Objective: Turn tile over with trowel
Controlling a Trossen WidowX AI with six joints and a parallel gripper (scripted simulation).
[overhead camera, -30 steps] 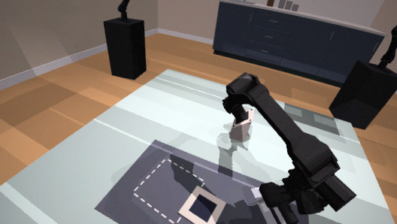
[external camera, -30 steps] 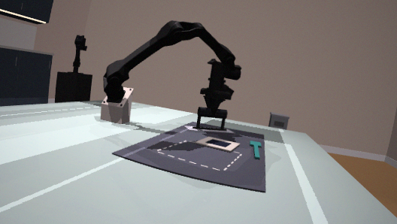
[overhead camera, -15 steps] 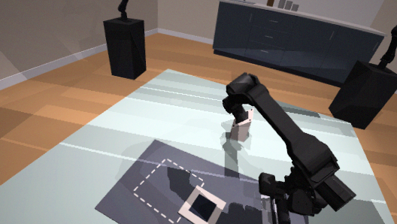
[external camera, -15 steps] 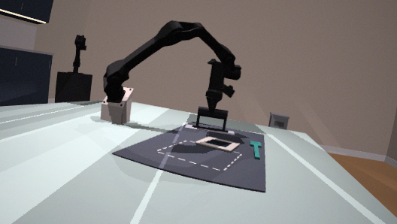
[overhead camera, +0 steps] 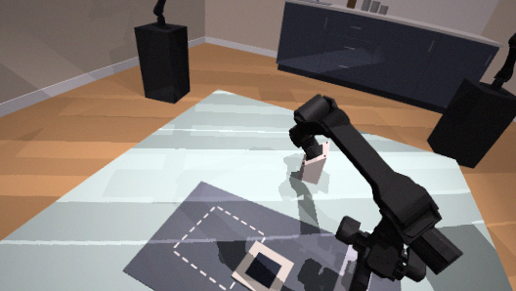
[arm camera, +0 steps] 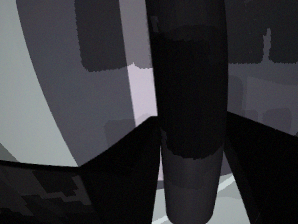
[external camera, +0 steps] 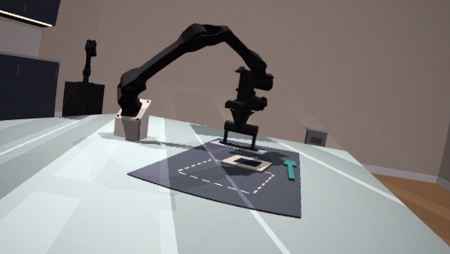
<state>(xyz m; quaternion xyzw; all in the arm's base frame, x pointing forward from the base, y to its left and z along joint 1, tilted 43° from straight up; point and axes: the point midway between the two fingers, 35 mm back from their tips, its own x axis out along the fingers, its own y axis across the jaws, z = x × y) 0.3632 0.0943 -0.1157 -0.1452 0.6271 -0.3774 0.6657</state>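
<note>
Right now the trowel is 3 cm below my gripper tip, 2 cm ahead of it and 1 cm to the right of it. Round my gripper tip: dark mat (21 cm to the right, 8 cm below, 3 cm ahead); then teal t-shaped piece (21 cm to the right, 17 cm ahead, 6 cm below); then square peach tile (23 cm to the right, 6 cm below, 5 cm ahead).
</note>
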